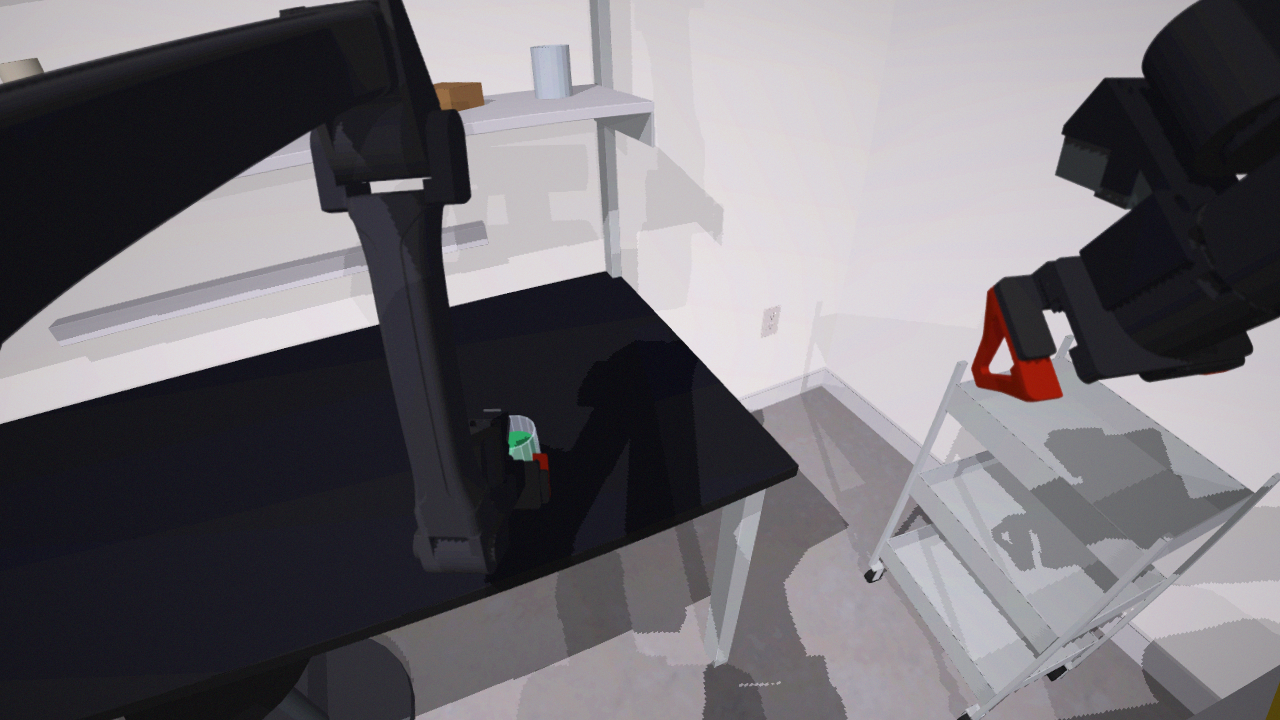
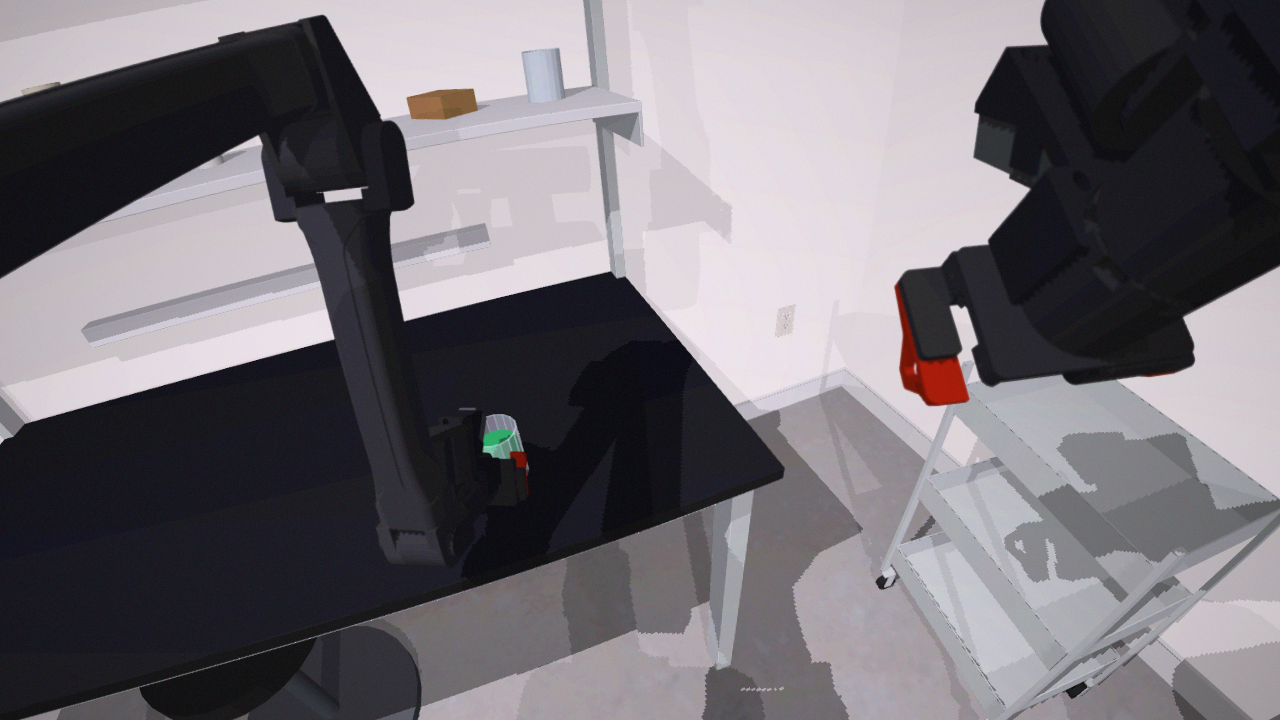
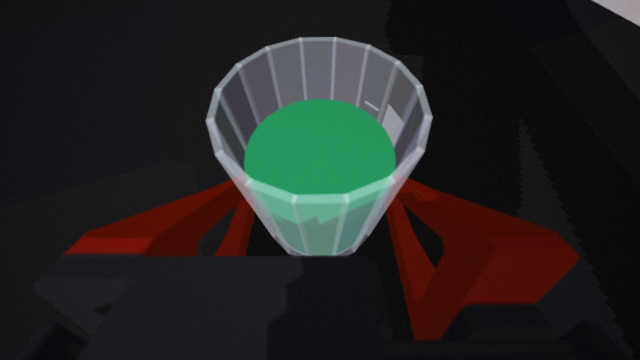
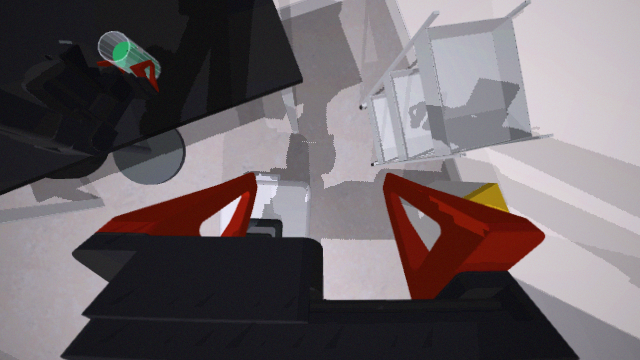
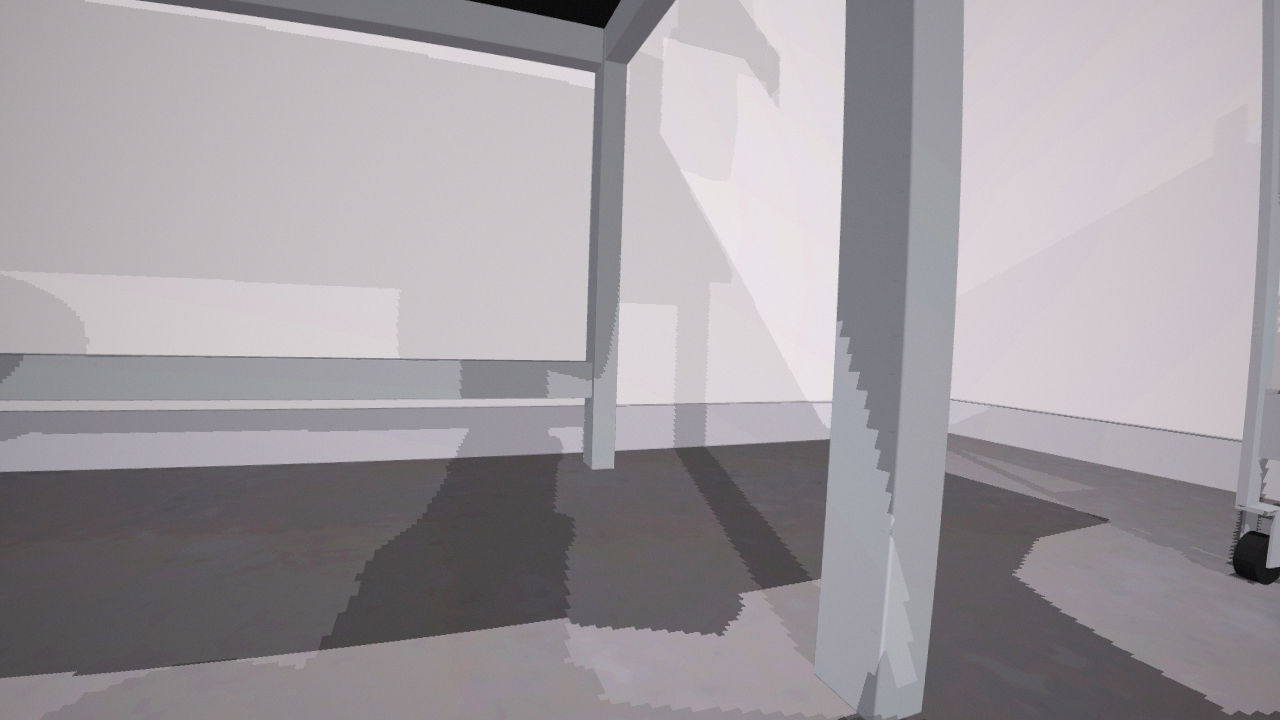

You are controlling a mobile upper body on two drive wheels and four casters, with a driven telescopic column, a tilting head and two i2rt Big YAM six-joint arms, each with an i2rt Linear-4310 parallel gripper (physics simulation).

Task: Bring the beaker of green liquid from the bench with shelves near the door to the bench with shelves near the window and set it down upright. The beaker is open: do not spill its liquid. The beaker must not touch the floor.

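Note:
The clear open beaker [image 1: 524, 438] [image 2: 503, 437] [image 3: 320, 150] [image 4: 129, 54] holds green liquid and looks upright over the black-topped bench [image 1: 223, 501] [image 2: 223, 501]. My left gripper [image 3: 320, 180] is shut on the beaker, with a red finger on each side. Whether the beaker's base touches the bench top is hard to tell. The liquid lies inside the beaker, below its rim. My right gripper [image 4: 320, 180] is open and empty, in the air to the right of the bench. Which of the two benches this is, I cannot tell.
A shelf [image 1: 572, 108] [image 2: 572, 109] above the bench holds a light blue cylinder [image 1: 551, 71] [image 2: 543, 75] and an orange-brown box [image 1: 460, 95] [image 2: 442, 103]. A grey cart [image 1: 993, 438] [image 2: 1002, 438] stands at the right. A round stool base [image 4: 155, 160] is below the bench's front edge. A bench leg [image 5: 881, 358] is close ahead.

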